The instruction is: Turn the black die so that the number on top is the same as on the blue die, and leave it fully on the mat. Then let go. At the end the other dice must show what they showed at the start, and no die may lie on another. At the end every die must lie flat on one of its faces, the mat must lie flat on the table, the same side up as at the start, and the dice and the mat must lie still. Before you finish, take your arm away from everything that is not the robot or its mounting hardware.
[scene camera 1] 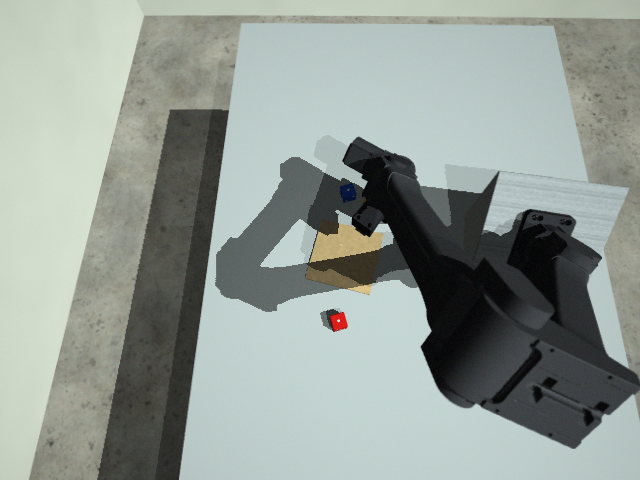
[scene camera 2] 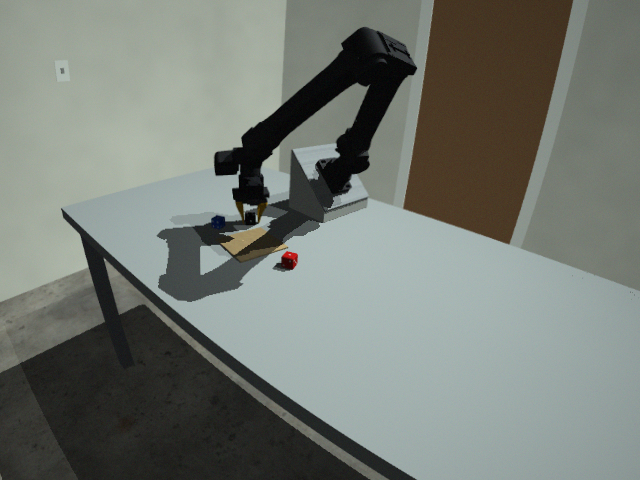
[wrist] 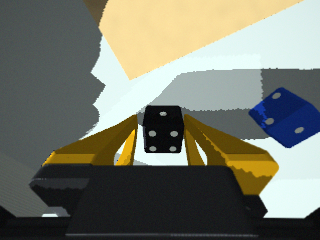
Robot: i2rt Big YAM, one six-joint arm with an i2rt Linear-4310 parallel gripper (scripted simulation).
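Observation:
A black die is in my sight, and so is a tan mat. I can see my gripper too.

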